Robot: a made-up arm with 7 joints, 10 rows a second.
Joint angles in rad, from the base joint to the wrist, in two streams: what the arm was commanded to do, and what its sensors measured. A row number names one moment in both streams.
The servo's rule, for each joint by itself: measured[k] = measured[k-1] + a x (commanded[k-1-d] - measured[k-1]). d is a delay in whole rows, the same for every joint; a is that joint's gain. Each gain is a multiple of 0.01, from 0.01 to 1. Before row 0 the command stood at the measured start. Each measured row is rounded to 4 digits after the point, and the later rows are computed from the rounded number. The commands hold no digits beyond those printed.
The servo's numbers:
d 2
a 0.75 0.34 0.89 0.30 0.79 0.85 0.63
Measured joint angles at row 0: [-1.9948, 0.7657, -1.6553, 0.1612, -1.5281, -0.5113, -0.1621]
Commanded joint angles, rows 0 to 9: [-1.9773, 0.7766, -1.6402, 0.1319, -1.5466, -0.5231, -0.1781]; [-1.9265, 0.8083, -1.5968, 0.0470, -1.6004, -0.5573, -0.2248]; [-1.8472, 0.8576, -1.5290, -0.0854, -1.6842, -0.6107, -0.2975]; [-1.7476, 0.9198, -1.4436, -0.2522, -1.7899, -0.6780, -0.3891]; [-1.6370, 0.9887, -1.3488, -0.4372, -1.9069, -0.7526, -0.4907]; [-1.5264, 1.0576, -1.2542, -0.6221, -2.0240, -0.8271, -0.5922]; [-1.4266, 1.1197, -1.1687, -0.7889, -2.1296, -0.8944, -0.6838]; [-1.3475, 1.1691, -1.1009, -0.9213, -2.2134, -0.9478, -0.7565]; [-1.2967, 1.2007, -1.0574, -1.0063, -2.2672, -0.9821, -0.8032]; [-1.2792, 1.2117, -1.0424, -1.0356, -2.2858, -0.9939, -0.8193]
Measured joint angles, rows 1 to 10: [-1.9948, 0.7657, -1.6553, 0.1612, -1.5281, -0.5113, -0.1621]; [-1.9948, 0.7657, -1.6553, 0.1612, -1.5281, -0.5113, -0.1621]; [-1.9817, 0.7694, -1.6419, 0.1524, -1.5427, -0.5213, -0.1722]; [-1.9403, 0.7826, -1.6018, 0.1208, -1.5883, -0.5519, -0.2053]; [-1.8705, 0.8081, -1.5370, 0.0589, -1.6641, -0.6019, -0.2634]; [-1.7783, 0.8461, -1.4539, -0.0344, -1.7635, -0.6666, -0.3426]; [-1.6723, 0.8946, -1.3604, -0.1552, -1.8768, -0.7397, -0.4359]; [-1.5629, 0.9500, -1.2659, -0.2953, -1.9931, -0.8140, -0.5344]; [-1.4607, 1.0077, -1.1794, -0.4434, -2.1009, -0.8823, -0.6285]; [-1.3758, 1.0626, -1.1095, -0.5868, -2.1898, -0.9380, -0.7091]
